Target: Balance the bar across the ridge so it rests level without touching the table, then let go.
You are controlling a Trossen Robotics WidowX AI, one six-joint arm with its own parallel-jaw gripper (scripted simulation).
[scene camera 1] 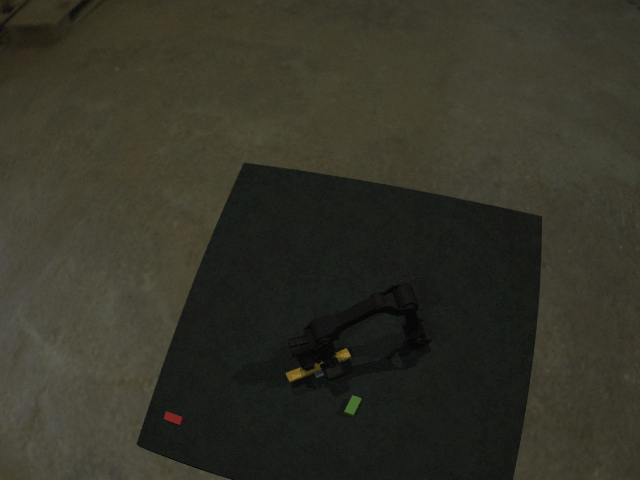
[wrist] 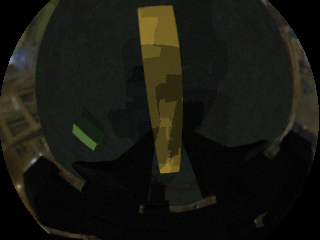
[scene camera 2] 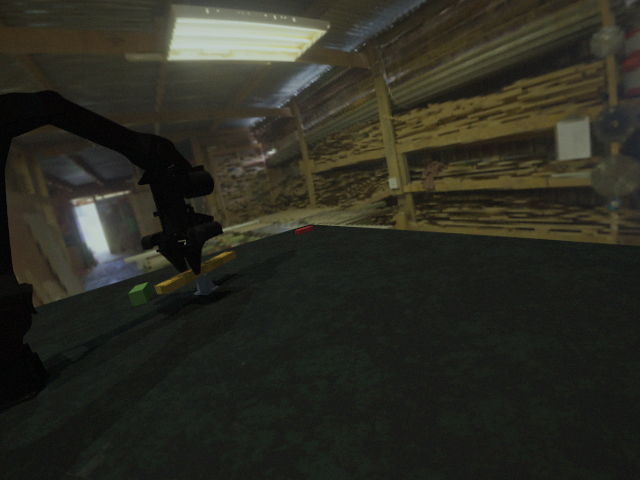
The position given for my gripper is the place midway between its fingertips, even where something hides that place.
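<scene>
There is a yellow bar (scene camera 2: 174, 283), which I can also see in the wrist view, at (wrist: 161, 58). My own gripper (scene camera 2: 192, 274) is visible too, and besides that view it appears in scene camera 1, at (scene camera 1: 325, 362), as well as in the wrist view, at (wrist: 167, 130).
</scene>
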